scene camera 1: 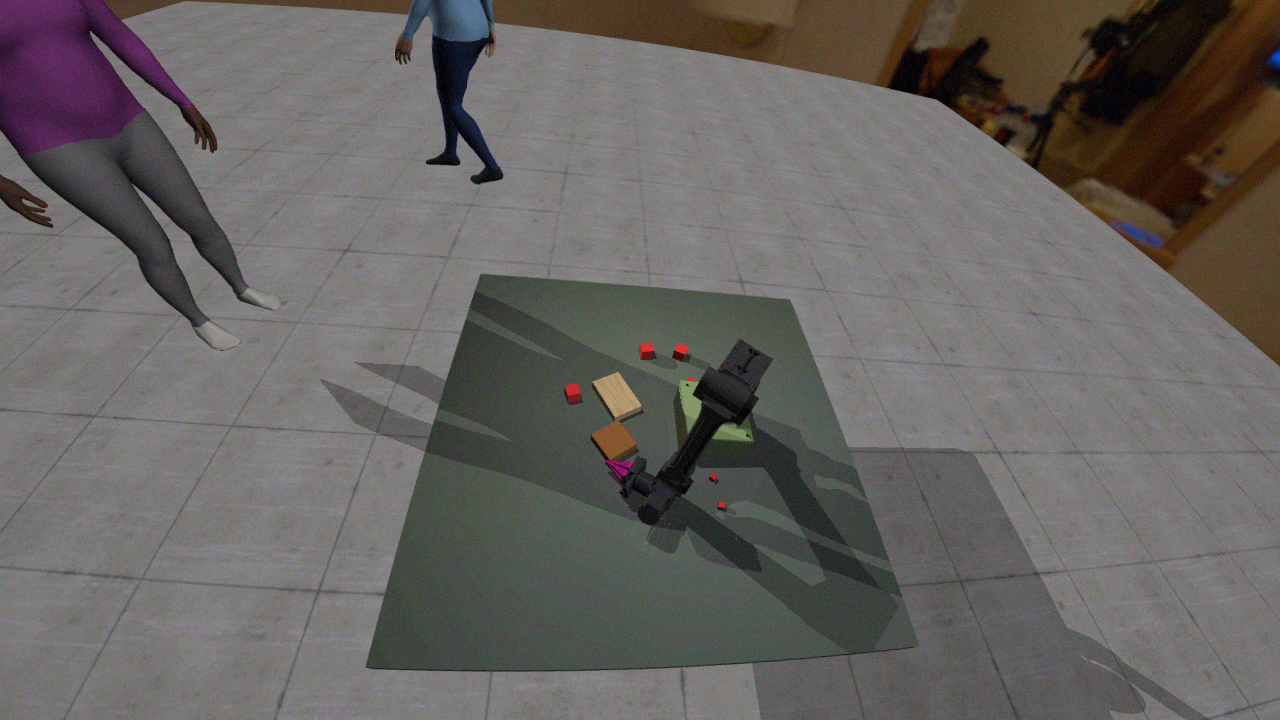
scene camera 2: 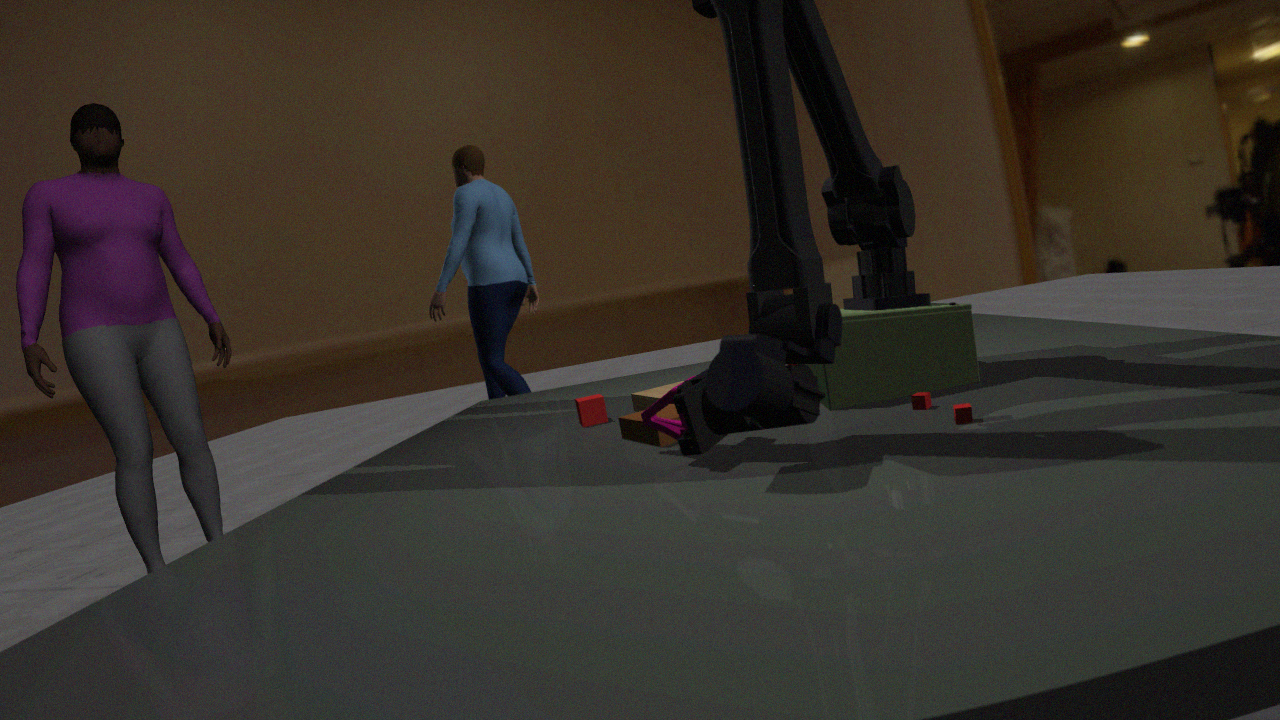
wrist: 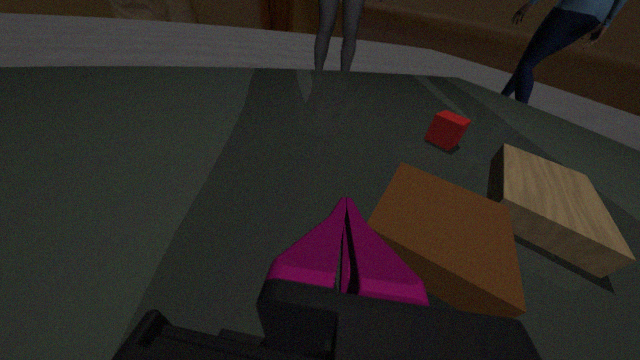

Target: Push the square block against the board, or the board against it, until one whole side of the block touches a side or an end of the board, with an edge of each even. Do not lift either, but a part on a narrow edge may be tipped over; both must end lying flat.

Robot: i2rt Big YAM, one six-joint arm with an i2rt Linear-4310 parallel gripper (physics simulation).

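Where they show: gripper, fingertip midpoint: (scene camera 1: 605, 461) (scene camera 2: 643, 418) (wrist: 345, 205); arm's base, link origin: (scene camera 2: 885, 307).
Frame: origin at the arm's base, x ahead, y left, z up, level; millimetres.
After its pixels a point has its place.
Observation:
The orange-brown square block (scene camera 1: 614, 440) @[x 329, y 52, z -75 mm] (scene camera 2: 641, 428) @[x 367, y 80, z -85 mm] (wrist: 450, 225) @[x 322, y 55, z -75 mm] lies flat on the table. The pale wooden board (scene camera 1: 616, 395) @[x 304, y -106, z -75 mm] (scene camera 2: 653, 395) @[x 341, y -102, z -75 mm] (wrist: 560, 200) @[x 288, y -88, z -75 mm] lies flat beyond it, with a narrow gap between them in scene camera 1. In the wrist view the board is to the right of the block. My gripper (scene camera 1: 611, 464) @[x 362, y 124, z -65 mm] (scene camera 2: 646, 418) @[x 362, y 124, z -65 mm] (wrist: 345, 205) @[x 362, y 124, z -65 mm] is shut and empty, its magenta fingertips low beside the block's near side, on the side away from the board. Whether the fingers touch the block I cannot tell. In scene camera 2 the fingers and wrist hide part of the block.
A red cube (scene camera 1: 572, 394) @[x 441, y -110, z -65 mm] (scene camera 2: 591, 410) @[x 439, y -108, z -81 mm] (wrist: 447, 130) @[x 431, y -110, z -78 mm] lies left of the board. Two red cubes (scene camera 1: 646, 351) @[x 181, y -279, z -66 mm] (scene camera 1: 680, 352) @[x 62, y -270, z -65 mm] lie behind the board. The green base box (scene camera 1: 687, 407) @[x 117, y 6, z 9 mm] (scene camera 2: 904, 353) @[x 35, y 115, z -51 mm] stands to the right. Two small red cubes (scene camera 1: 713, 478) @[x 57, y 190, z -88 mm] (scene camera 1: 721, 505) @[x 55, y 271, z -88 mm] lie in front of it.

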